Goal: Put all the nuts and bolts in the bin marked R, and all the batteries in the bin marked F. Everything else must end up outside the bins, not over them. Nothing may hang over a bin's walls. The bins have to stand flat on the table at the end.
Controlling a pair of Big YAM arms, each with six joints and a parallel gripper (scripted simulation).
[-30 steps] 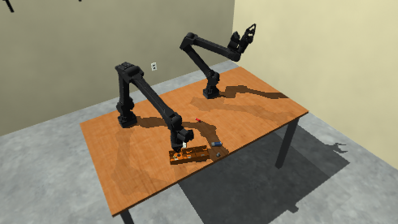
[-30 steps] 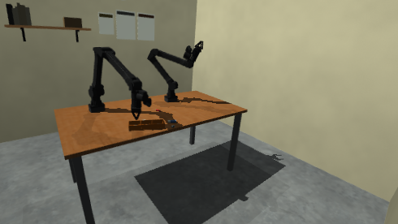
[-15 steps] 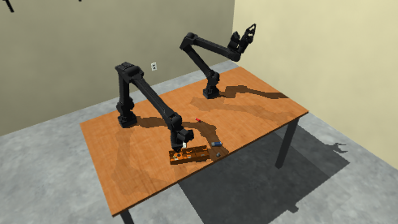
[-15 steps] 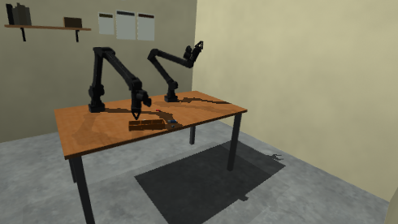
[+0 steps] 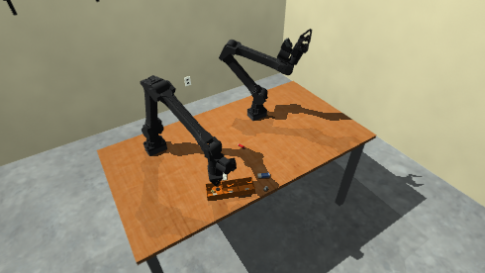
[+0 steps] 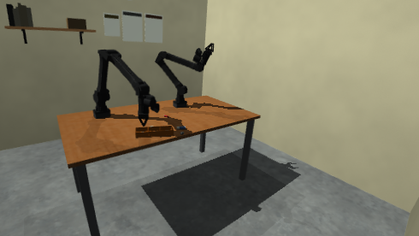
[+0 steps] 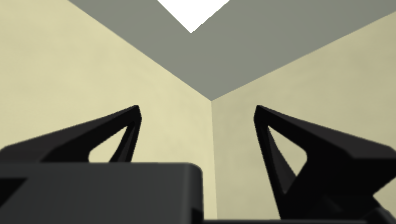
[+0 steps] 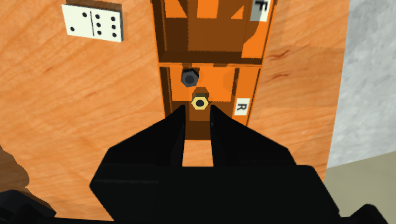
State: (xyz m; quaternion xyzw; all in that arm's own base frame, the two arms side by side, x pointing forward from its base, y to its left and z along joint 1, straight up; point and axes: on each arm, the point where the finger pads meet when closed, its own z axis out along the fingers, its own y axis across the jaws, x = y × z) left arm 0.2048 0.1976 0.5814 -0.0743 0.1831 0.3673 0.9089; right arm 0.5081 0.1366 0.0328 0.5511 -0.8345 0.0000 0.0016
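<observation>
Right now the dark nut is 1 cm behind my right hand, 1 cm to the left of it and 6 cm below it. The rest, counted from my right hand: brass nut: 2 cm to the right, 6 cm below; orange bin unit: 3 cm ahead, 6 cm to the left, 5 cm below; white domino: 7 cm behind, 8 cm to the left, 7 cm below.
</observation>
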